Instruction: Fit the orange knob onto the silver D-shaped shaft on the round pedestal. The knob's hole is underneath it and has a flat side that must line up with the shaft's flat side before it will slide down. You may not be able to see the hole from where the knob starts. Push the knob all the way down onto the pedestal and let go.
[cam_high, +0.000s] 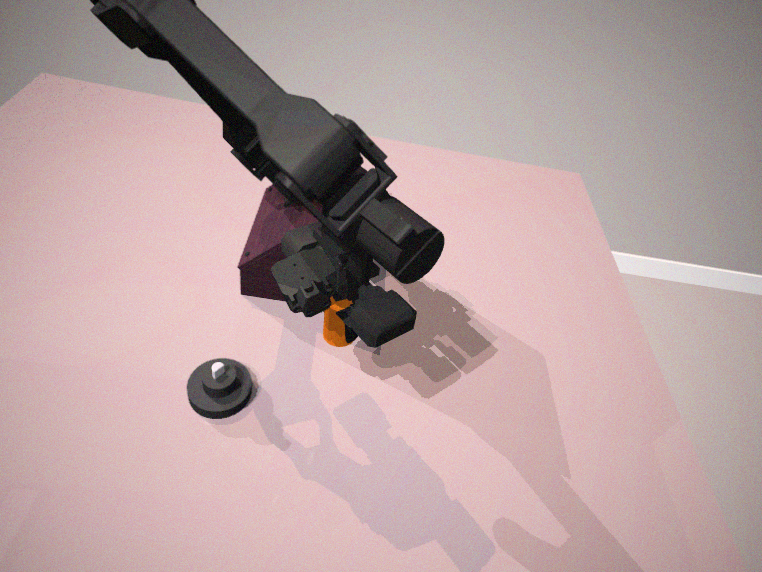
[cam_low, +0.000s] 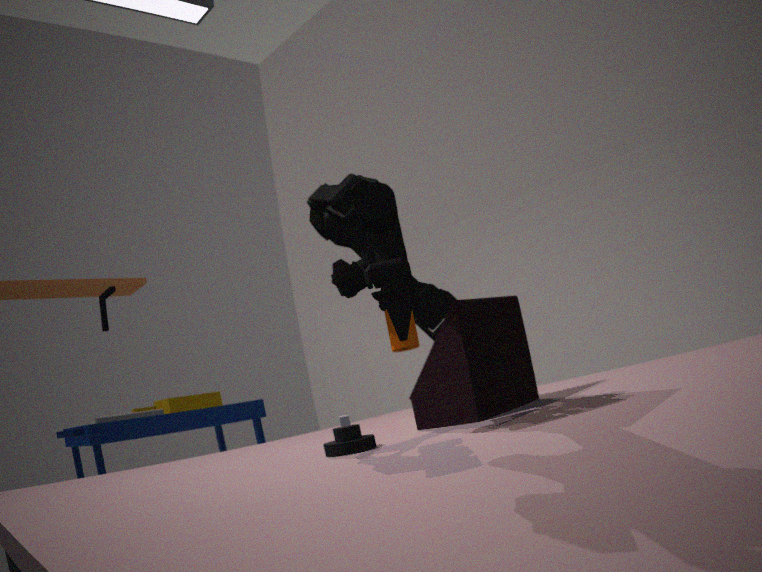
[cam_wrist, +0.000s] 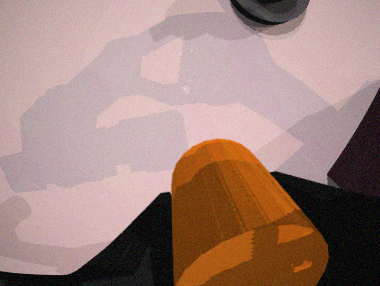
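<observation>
Right now the orange knob is 3 cm above my gripper tip. The rest, counted from my gripper tip: round dark pedestal (2 cm ahead, 15 cm to the right, 12 cm below).
</observation>
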